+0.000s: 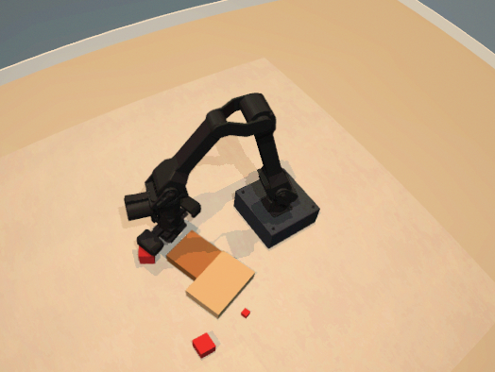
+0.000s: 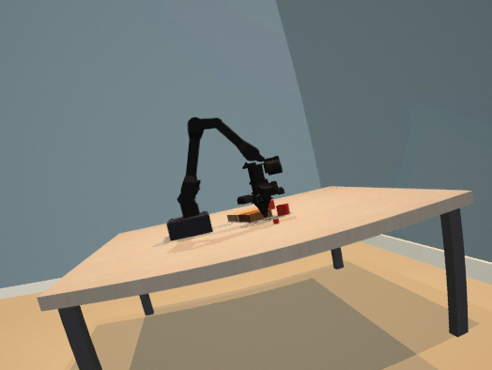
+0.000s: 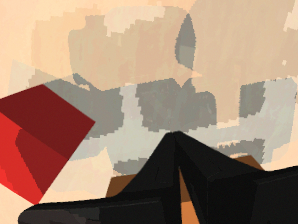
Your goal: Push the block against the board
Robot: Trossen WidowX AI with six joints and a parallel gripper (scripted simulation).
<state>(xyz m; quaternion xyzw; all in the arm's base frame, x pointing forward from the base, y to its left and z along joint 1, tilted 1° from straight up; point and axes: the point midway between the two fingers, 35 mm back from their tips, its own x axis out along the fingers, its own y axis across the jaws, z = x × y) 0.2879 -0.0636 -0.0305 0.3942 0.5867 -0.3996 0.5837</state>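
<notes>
Now: the square block 70 mm to the left of my gripper tip, 30 mm behind it and 10 mm above it. From my gripper tip the other things lie so: board 170 mm to the left, 50 mm behind, 10 mm above.
</notes>
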